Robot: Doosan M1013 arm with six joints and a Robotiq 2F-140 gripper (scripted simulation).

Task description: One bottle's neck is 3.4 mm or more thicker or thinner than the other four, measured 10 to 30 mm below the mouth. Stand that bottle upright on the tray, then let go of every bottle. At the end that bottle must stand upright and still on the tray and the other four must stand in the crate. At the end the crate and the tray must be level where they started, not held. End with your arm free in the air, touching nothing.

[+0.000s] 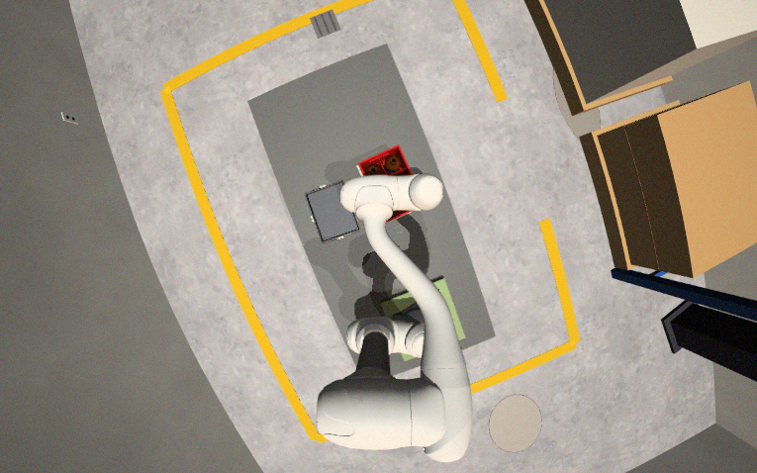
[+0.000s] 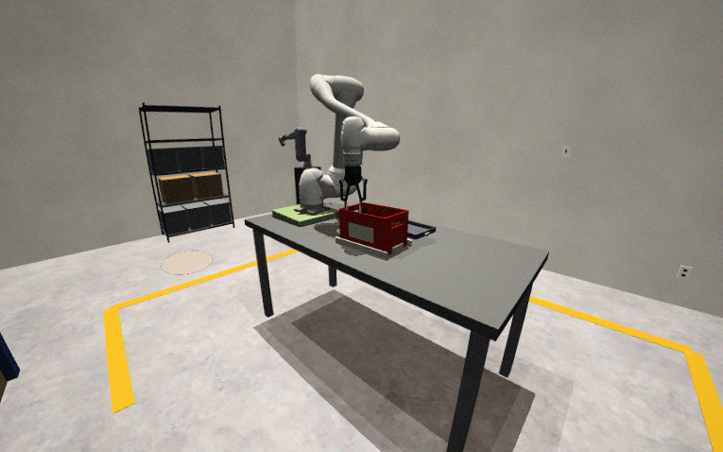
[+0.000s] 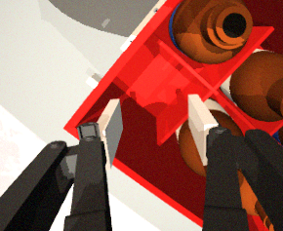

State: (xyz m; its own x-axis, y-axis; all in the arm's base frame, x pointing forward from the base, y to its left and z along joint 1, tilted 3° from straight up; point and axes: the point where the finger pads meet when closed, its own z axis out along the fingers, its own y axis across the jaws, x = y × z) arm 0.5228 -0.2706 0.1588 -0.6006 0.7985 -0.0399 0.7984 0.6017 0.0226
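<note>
Right now the red crate is 90 mm ahead of my hand, 30 mm to the left of it and 90 mm below it. From my hand the other things lie so: dark grey tray 140 mm ahead, 330 mm to the left, 160 mm below.
</note>
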